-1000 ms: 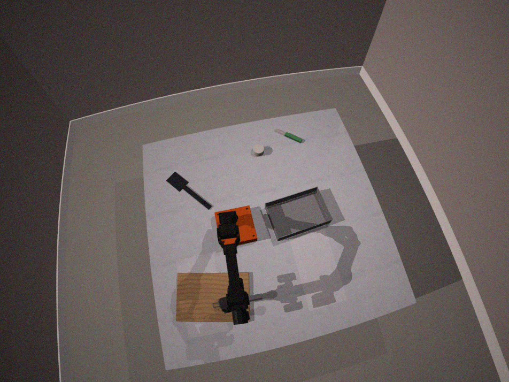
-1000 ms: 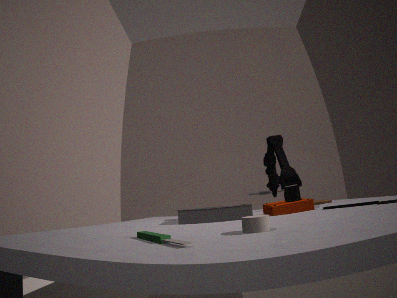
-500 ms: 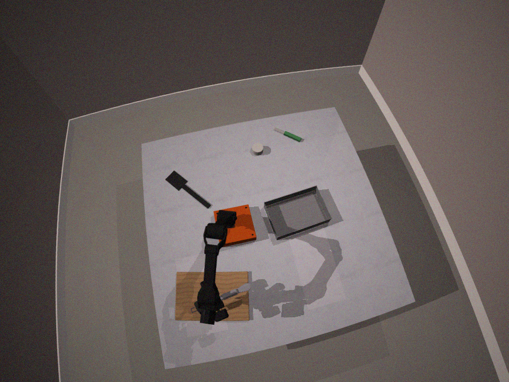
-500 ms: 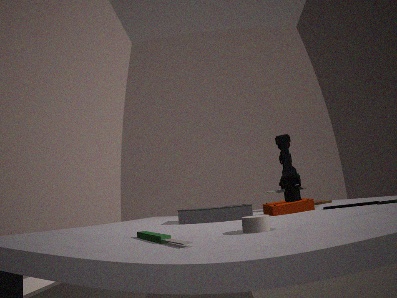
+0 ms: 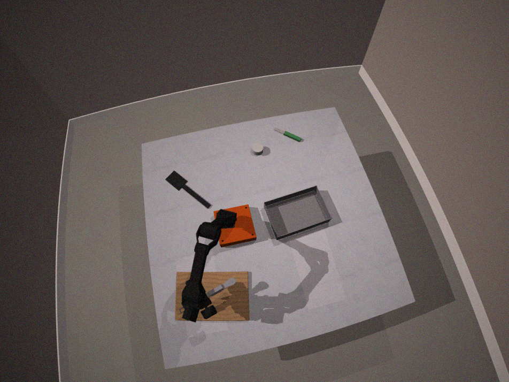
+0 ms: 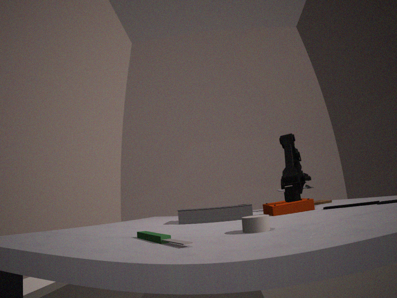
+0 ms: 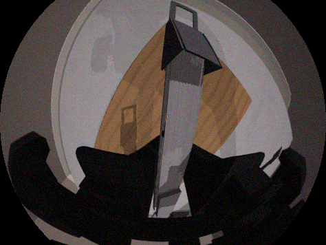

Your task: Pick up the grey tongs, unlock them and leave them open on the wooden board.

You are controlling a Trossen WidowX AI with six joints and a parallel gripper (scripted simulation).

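My gripper tip is now 3 cm short of the wooden board, 1 cm to the right of it and 7 cm above it. From my gripper tip the other things lie so: black spatula (9 cm behind, 62 cm to the left, 7 cm below); then white cylinder (34 cm ahead, 82 cm to the left, 6 cm below); then roasting tin (50 cm ahead, 40 cm to the left, 5 cm below).
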